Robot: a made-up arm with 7 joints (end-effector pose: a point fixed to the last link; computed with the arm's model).
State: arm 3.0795 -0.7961 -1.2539 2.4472 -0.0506 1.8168 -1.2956
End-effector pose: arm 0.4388 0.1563 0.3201 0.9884 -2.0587 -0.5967
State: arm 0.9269 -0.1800 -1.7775 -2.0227 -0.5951 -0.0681 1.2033
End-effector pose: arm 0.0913 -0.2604 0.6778 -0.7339 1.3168 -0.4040
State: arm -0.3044 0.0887 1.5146 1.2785 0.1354 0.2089 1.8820
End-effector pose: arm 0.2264 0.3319 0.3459 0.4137 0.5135 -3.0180
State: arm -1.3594 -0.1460 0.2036 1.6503 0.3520 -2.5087 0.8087
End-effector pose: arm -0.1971 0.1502 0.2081 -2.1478 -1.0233 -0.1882
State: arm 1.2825 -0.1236 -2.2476 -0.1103 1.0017 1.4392 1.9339
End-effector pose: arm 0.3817 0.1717 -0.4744 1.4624 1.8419 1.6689
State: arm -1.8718 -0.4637 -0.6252 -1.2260 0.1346 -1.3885 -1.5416
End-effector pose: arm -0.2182 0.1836 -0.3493 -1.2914 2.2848 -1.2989
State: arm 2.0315 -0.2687 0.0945 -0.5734 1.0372 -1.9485 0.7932
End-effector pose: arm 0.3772 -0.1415 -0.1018 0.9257 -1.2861 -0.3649
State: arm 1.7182 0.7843 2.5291 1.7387 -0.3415 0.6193 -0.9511
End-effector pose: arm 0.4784 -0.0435 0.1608 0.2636 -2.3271 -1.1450
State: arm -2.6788 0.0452 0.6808 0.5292 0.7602 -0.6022 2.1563
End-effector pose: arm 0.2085 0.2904 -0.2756 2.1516 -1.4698 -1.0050
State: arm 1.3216 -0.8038 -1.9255 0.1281 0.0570 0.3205 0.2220
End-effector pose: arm 0.6730 -0.0144 0.2301 -1.2622 -0.3668 1.9670
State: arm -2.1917 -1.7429 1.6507 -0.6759 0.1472 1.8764 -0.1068
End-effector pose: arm 0.3098 0.6039 -0.5213 0.7050 -0.3382 2.4504
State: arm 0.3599 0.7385 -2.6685 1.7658 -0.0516 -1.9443 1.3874
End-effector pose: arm -0.2029 -0.2143 -0.1267 1.2892 2.3642 0.1295
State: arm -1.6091 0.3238 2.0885 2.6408 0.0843 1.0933 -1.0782
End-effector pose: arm -0.3434 -0.0141 0.1275 -1.9778 0.8746 -1.0584
